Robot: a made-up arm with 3 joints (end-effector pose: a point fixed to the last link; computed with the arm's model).
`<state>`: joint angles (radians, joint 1 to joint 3).
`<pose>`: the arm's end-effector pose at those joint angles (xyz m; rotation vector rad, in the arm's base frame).
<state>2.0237 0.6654 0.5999</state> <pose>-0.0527 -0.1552 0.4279 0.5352 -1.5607 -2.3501</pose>
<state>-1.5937 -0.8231 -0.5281</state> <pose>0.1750 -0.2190 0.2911 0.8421 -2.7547 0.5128</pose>
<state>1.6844 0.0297 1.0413</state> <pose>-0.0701 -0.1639 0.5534 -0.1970 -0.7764 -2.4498</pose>
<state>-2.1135 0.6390 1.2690</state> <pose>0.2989 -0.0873 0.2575 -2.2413 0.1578 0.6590</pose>
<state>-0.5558 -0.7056 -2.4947</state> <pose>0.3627 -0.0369 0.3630 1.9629 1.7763 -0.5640</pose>
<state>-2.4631 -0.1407 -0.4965</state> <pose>0.0705 -0.2217 0.2840 1.1876 -2.4766 -0.2536</pose>
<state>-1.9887 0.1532 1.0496</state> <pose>0.3021 -0.1506 0.2020 -2.3769 0.8254 0.7918</pose>
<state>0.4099 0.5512 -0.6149</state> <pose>0.2856 -0.1995 0.5535 -0.4681 0.0101 -0.8041</pose>
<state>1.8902 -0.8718 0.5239</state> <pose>0.0067 -0.2767 0.5649 -0.0491 -0.1692 -1.4305</pose>
